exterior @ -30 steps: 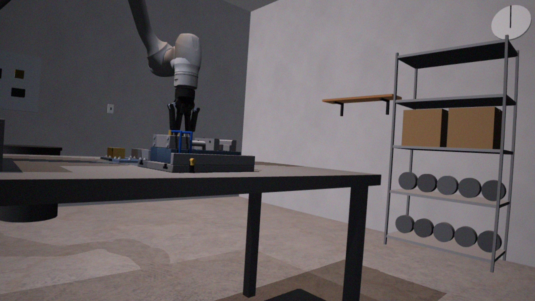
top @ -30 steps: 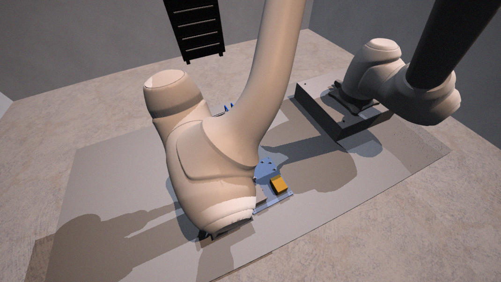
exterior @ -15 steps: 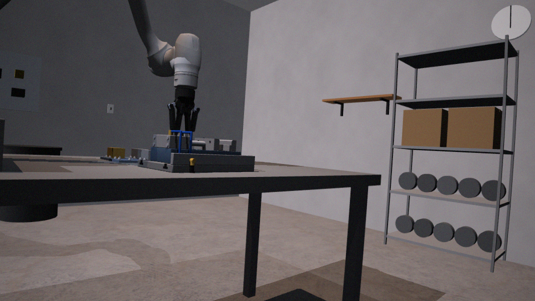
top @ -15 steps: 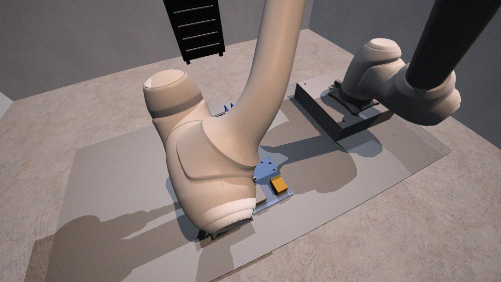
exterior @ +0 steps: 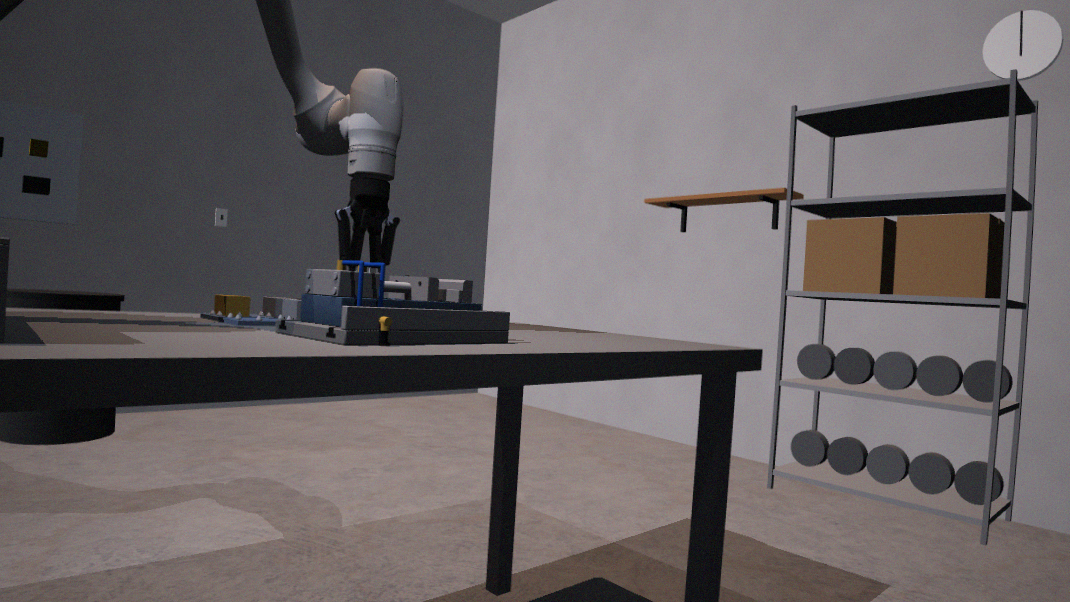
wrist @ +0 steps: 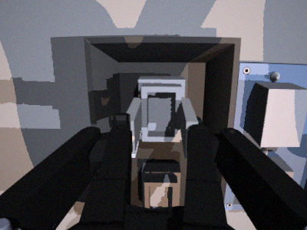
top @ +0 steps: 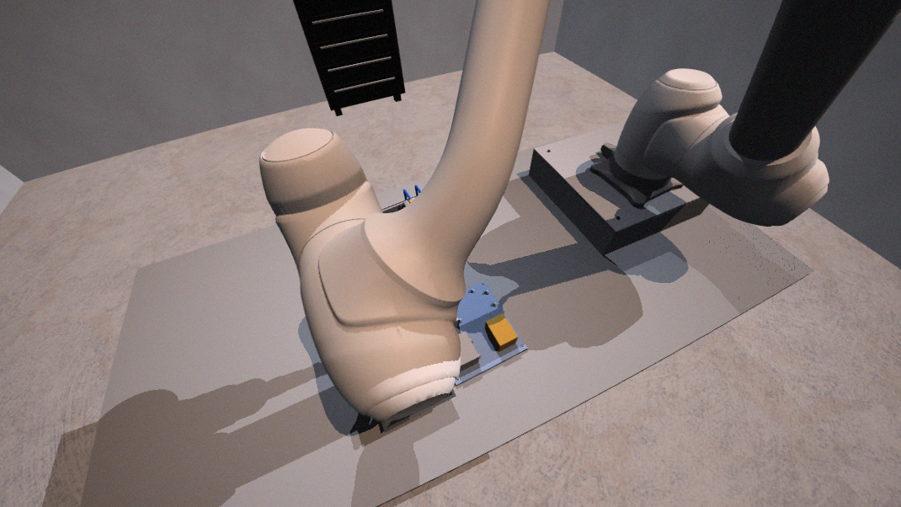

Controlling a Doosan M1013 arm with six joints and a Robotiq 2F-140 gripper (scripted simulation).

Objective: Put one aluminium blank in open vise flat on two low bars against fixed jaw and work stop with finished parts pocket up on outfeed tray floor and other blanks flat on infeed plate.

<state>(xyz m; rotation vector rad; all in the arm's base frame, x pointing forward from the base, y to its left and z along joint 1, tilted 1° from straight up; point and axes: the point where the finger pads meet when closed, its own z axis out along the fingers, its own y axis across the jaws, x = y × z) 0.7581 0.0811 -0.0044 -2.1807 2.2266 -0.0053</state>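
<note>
Right now my hand is 17 cm past the infeed plate, 8 cm above it and 6 cm to the right of it. The rest, counted from my hand: work stop (21 cm to the right, 3 cm behind, 1 cm above); vise (26 cm to the right, 10 cm behind, 4 cm below); brass blank (21 cm behind, 10 cm to the left, 5 cm below).
</note>
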